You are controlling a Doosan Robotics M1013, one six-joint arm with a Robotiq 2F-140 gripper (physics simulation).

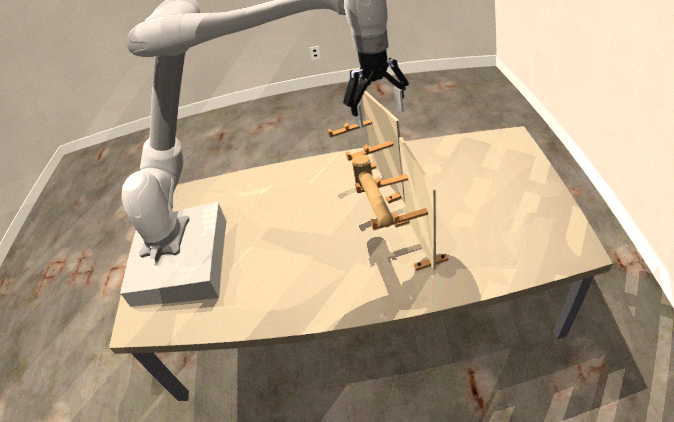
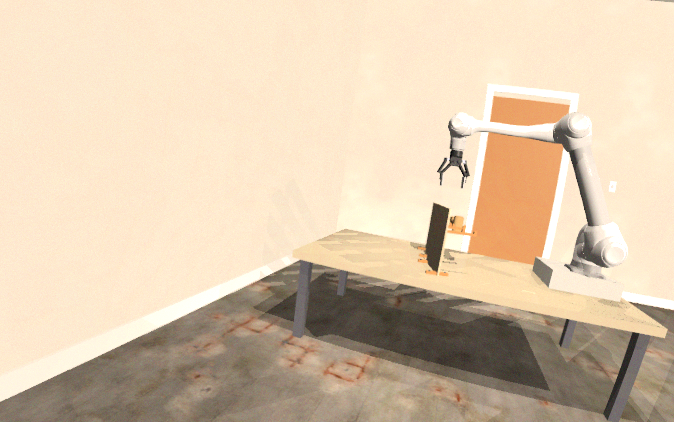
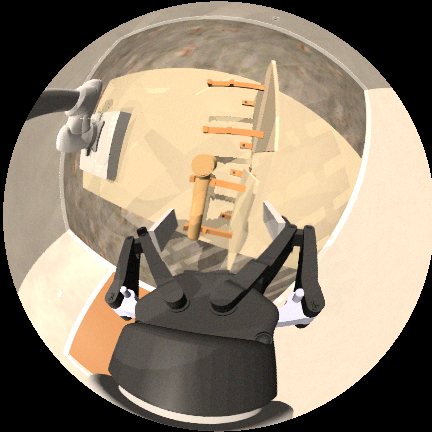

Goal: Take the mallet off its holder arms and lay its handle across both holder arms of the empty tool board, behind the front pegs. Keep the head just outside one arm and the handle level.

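Pixels of known places: gripper, fingertip midpoint: (image 1: 380,117) (image 2: 451,187) (image 3: 217,213); arm's base at its link origin: (image 1: 164,237) (image 2: 584,272) (image 3: 93,134).
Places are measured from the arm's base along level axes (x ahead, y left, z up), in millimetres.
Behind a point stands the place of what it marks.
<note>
The wooden mallet, with its handle (image 1: 374,195) {x 757, y -65, z 156 mm} (image 3: 198,205) {x 760, y -37, z 155 mm} and round head (image 1: 362,166) {x 728, y 46, z 176 mm} (image 2: 458,223) {x 719, y 101, z 145 mm} (image 3: 203,165) {x 729, y 75, z 183 mm}, lies across the two orange holder arms (image 1: 413,215) {x 860, y -117, z 116 mm} (image 3: 228,185) {x 810, y 45, z 116 mm} of the nearer tool board (image 1: 419,187) {x 886, y -45, z 153 mm} (image 2: 437,237) (image 3: 243,215) {x 869, y 15, z 207 mm}. Its head is outside one arm, on the side toward the other board. The empty tool board (image 1: 384,132) {x 801, y 275, z 141 mm} (image 3: 267,110) {x 797, y 284, z 171 mm} stands upright beside it, with two bare orange arms (image 1: 372,149) {x 757, y 192, z 132 mm} (image 3: 240,132) {x 767, y 197, z 132 mm} with pegs. My gripper (image 1: 380,111) {x 797, y 46, z 339 mm} (image 2: 451,185) {x 797, y 46, z 339 mm} (image 3: 217,213) {x 797, y 46, z 339 mm} is open and empty, pointing down high above the boards.
Both boards stand on small orange feet (image 1: 431,262) {x 909, y -134, z -69 mm} on the wooden table (image 1: 300,280) {x 504, y -144, z -91 mm} (image 2: 500,285) {x 444, y 322, z -90 mm} (image 3: 165,100) {x 371, y 261, z -90 mm}. The arm's pale base block (image 1: 175,275) {x 100, y -180, z -3 mm} (image 2: 575,282) {x 69, y 142, z -35 mm} (image 3: 102,150) {x 155, y -67, z 2 mm} is at one end of the table. An orange door (image 2: 520,190) is behind.
</note>
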